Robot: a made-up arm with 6 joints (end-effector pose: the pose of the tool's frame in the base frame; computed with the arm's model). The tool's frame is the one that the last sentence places. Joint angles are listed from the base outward.
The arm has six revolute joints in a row. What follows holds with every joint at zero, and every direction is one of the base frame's. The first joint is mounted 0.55 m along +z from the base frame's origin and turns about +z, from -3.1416 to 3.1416 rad. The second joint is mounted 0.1 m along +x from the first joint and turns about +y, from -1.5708 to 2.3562 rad. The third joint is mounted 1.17 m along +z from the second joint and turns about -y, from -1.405 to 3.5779 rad. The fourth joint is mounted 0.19 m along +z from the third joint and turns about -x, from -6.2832 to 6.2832 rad. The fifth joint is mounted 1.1 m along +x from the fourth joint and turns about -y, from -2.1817 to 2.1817 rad. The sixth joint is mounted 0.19 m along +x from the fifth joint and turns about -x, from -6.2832 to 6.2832 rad. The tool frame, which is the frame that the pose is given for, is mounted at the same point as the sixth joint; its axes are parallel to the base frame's.
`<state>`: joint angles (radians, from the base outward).
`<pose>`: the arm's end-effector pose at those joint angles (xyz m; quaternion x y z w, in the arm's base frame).
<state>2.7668 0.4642 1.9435 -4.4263 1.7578 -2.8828</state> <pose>-0.6094 0.0473 2.6690 0.0568 0.1222 -0.8821 0.4513</pose>
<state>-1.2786 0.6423 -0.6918 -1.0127 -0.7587 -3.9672</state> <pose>0.4543 -1.1254 0.3118 0.0843 0.4729 0.1532 0.8636</pose>
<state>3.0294 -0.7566 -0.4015 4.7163 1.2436 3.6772</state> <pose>-0.2970 0.2145 1.9833 -0.4624 -0.6200 0.4601 0.4360</pose>
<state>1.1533 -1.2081 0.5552 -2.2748 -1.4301 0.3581</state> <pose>-0.7456 -1.3271 2.0113 -0.0442 0.2457 -0.9579 0.1419</pose>
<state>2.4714 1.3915 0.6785 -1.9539 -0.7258 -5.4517</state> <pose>-1.9111 1.3655 0.1256 -0.1231 0.6657 0.7303 0.0915</pose>
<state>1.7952 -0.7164 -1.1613 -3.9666 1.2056 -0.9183</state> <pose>-0.2196 0.3764 0.9926 0.3734 0.2038 -0.8936 0.1435</pose>
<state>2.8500 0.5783 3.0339 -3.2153 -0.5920 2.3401</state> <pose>0.4055 -0.1135 2.0976 -0.9036 0.0937 -0.0948 0.4072</pose>
